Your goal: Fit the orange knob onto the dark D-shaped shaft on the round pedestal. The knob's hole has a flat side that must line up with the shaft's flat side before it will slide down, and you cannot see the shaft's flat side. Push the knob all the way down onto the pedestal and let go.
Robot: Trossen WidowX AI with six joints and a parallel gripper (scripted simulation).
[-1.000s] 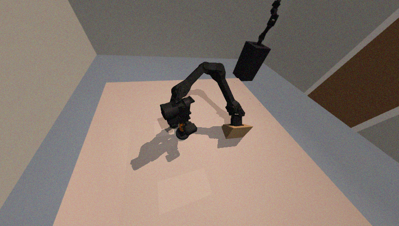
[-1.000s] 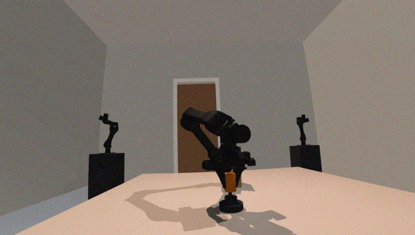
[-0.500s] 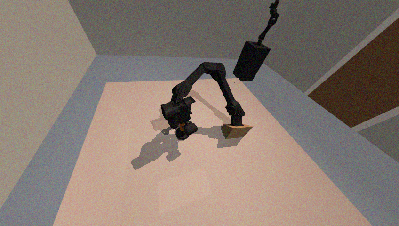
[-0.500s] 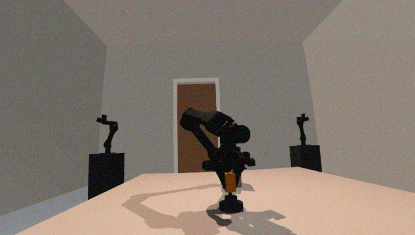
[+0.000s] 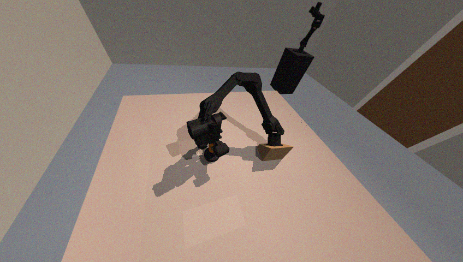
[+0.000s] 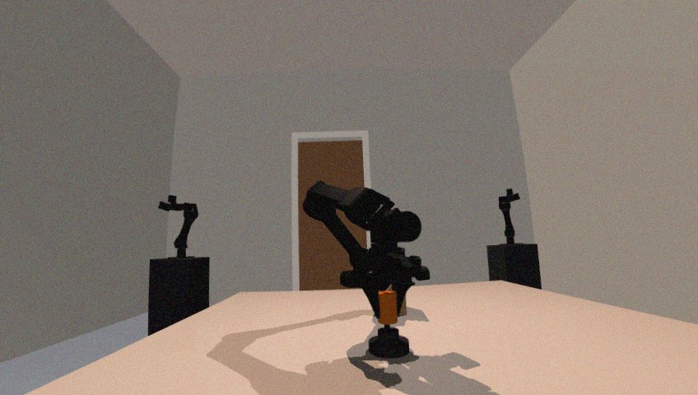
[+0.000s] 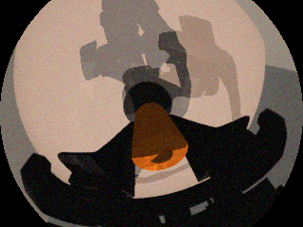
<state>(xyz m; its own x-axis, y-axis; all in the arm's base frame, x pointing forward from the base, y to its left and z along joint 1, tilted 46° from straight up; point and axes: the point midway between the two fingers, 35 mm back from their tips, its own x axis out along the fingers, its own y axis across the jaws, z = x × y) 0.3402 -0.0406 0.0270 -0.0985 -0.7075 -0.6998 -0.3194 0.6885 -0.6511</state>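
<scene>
Now: the orange knob 20 mm above my gripper tip. Round my gripper tip: pedestal: 40 mm below.
</scene>
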